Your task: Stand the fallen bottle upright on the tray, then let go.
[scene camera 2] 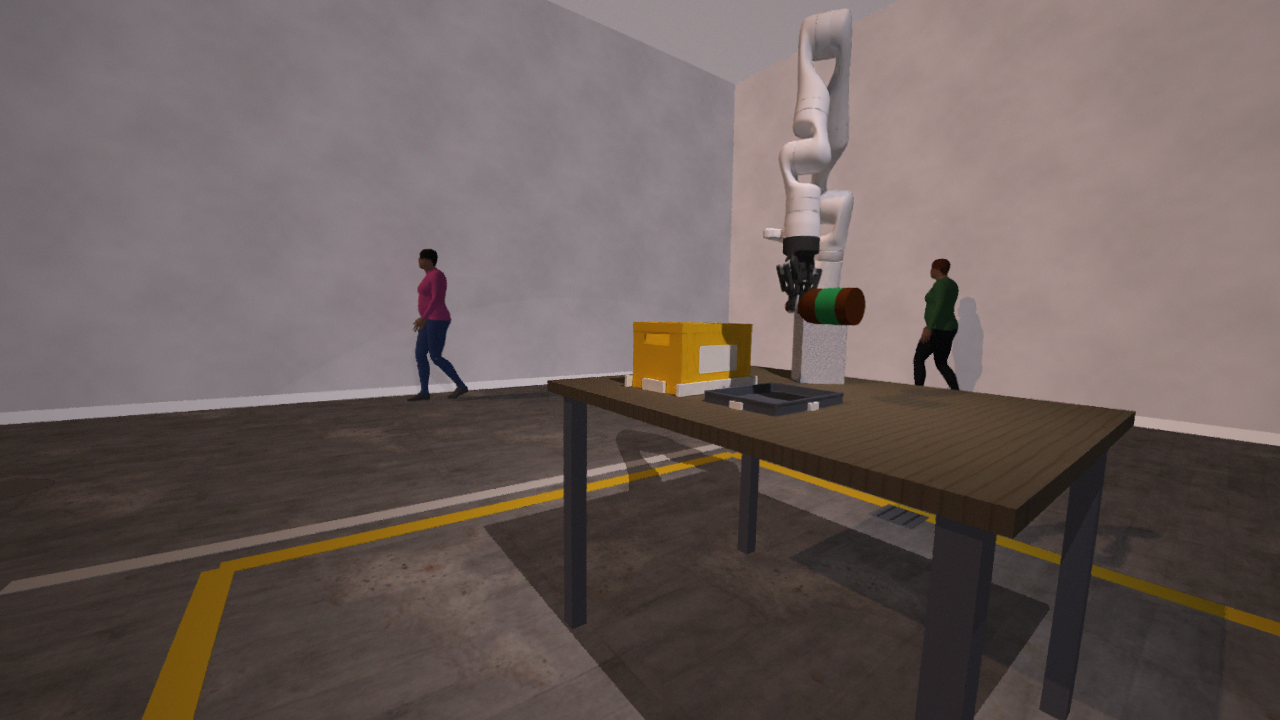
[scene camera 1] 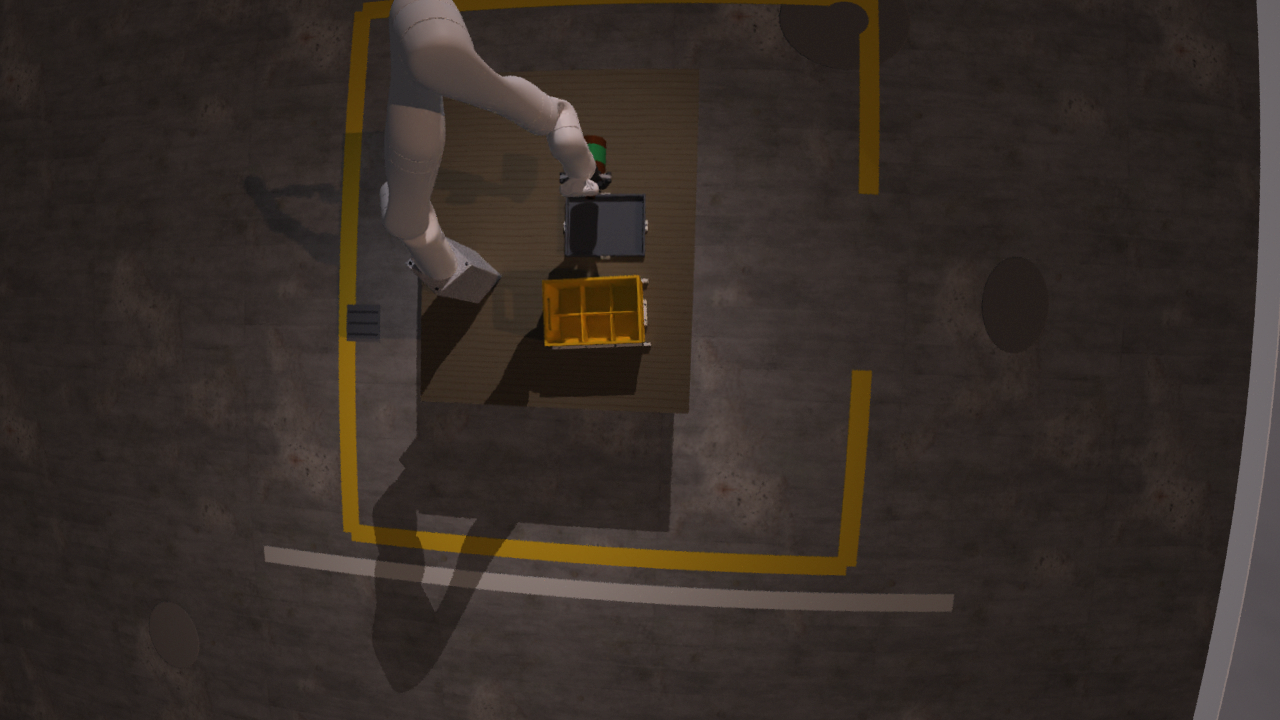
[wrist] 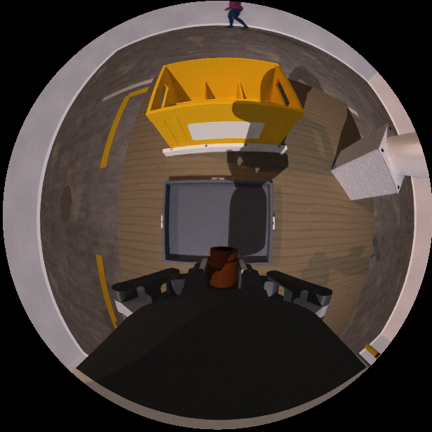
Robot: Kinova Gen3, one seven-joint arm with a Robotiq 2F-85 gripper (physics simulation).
Labels:
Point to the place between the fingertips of my gripper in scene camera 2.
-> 797,313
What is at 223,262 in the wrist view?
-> A brown bottle.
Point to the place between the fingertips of my gripper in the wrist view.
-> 222,267

